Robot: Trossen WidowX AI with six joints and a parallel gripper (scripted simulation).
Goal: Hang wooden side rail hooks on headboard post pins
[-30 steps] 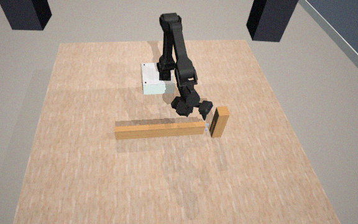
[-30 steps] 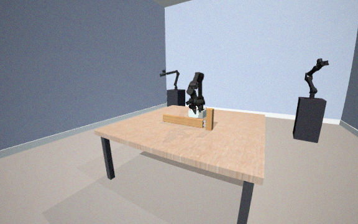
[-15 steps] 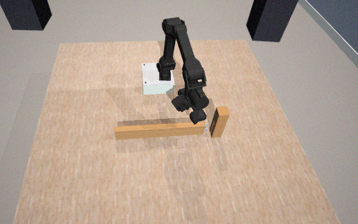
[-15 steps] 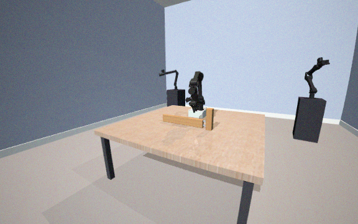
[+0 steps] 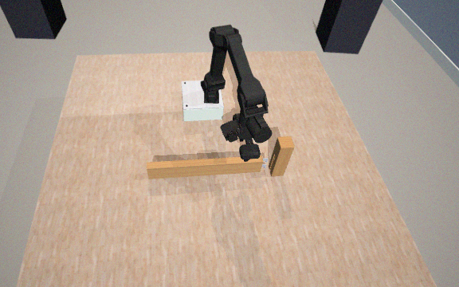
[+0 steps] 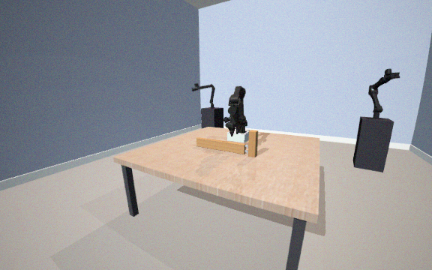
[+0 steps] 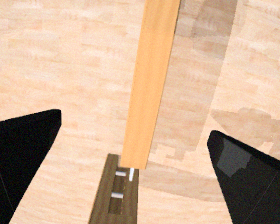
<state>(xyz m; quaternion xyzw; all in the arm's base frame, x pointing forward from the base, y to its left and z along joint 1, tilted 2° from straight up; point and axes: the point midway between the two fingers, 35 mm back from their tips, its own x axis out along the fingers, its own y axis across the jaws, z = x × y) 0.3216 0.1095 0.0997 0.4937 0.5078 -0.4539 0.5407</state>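
My gripper tip is now 1 cm past the headboard post, 14 cm to the right of it and 4 cm above it.
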